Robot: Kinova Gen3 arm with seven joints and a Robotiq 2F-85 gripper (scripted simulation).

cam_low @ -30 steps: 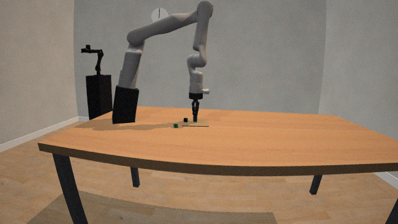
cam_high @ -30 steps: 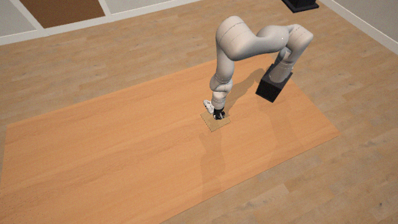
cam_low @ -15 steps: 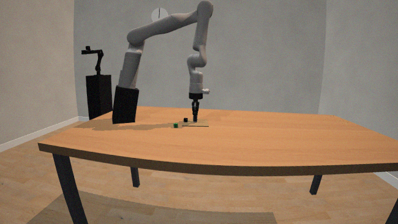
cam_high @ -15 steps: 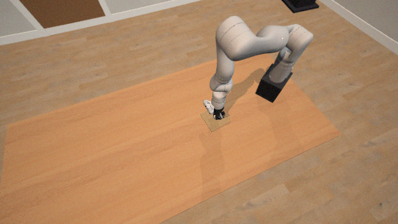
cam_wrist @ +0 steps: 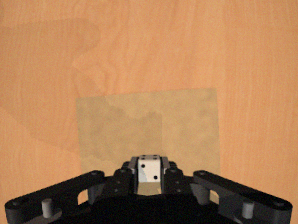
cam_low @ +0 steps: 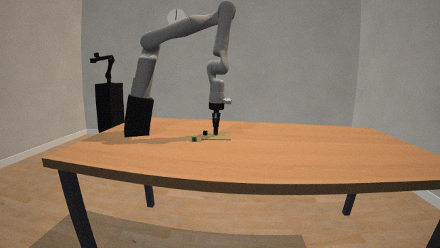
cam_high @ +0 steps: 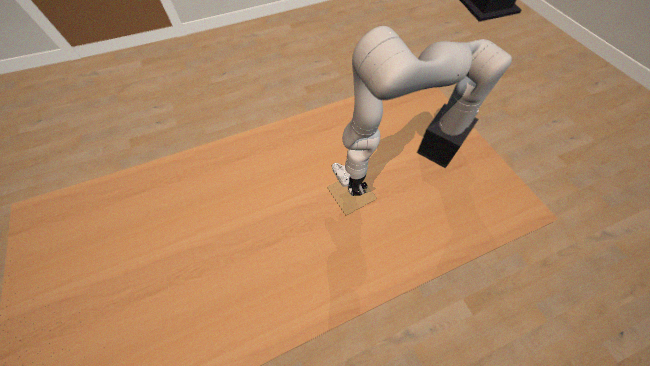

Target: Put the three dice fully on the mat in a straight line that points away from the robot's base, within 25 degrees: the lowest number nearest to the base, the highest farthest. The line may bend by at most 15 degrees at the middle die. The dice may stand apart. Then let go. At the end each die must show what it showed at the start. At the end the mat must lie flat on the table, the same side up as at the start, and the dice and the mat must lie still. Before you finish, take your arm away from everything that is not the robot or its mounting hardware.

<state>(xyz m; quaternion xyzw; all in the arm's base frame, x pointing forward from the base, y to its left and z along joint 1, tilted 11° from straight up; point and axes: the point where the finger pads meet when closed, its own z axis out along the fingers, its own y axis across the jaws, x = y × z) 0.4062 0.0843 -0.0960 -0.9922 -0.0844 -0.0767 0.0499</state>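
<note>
Now: hand 1 cm above the white die. From my hand the other things lie so: black die 5 cm behind, 1 cm to the right, 1 cm below; then tan mat 3 cm below; then green die 7 cm behind, 11 cm to the right, 2 cm below.
</note>
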